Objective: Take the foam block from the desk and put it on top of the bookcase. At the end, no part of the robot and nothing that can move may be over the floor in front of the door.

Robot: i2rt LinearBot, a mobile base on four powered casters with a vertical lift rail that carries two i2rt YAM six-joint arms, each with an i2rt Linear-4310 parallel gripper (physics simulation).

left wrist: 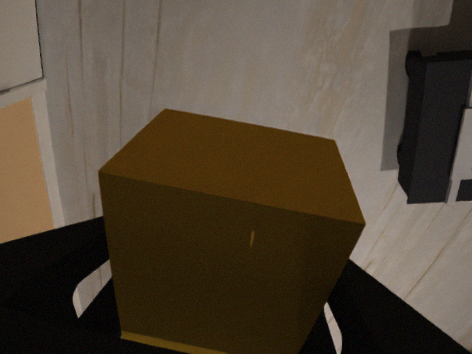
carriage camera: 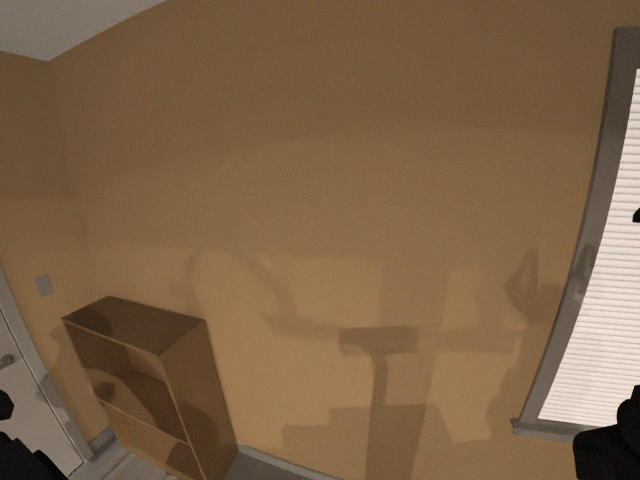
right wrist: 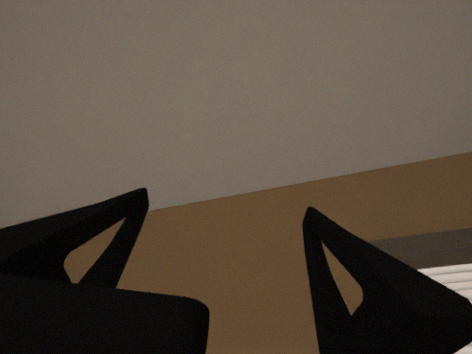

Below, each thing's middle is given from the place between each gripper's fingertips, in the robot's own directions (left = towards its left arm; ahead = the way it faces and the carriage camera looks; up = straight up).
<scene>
My right hand is 1040 mm to the right of the yellow foam block (left wrist: pixel 216 229), 560 mm above it and 80 mm short of it.
Right now my left hand is 2 cm below the yellow foam block.
</scene>
